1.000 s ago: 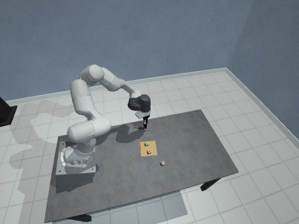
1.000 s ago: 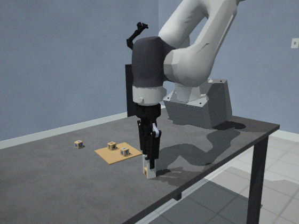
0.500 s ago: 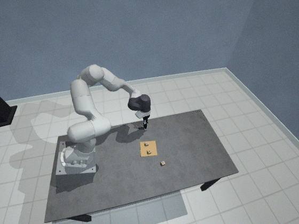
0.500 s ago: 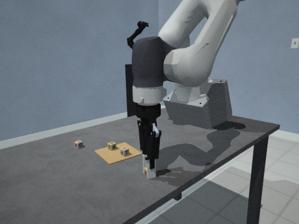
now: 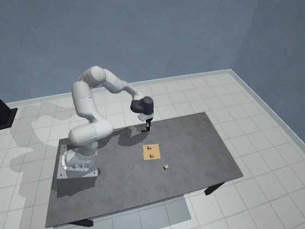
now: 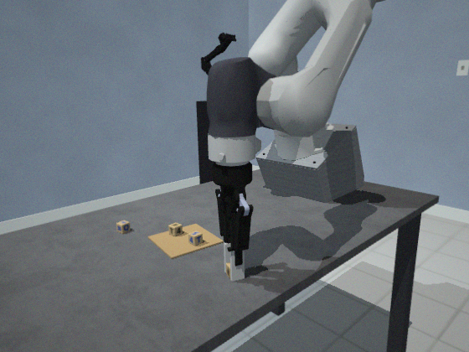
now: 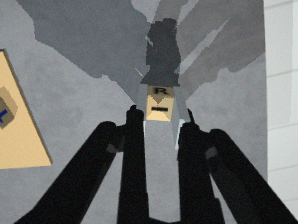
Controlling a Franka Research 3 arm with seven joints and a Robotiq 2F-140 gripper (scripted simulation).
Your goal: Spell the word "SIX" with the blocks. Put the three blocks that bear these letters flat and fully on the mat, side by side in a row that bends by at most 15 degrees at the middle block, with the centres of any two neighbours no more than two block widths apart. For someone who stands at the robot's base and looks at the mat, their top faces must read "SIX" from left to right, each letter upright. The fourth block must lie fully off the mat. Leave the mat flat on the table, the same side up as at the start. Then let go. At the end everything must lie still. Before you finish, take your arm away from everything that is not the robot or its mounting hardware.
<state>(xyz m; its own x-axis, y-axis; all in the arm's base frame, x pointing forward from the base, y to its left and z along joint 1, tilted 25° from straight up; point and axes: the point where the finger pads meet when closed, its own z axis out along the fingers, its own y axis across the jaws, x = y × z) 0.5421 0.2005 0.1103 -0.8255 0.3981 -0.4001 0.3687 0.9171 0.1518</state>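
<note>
The tan mat is 210 mm to the right of my hand, 40 mm behind it and 30 mm below it.
</note>
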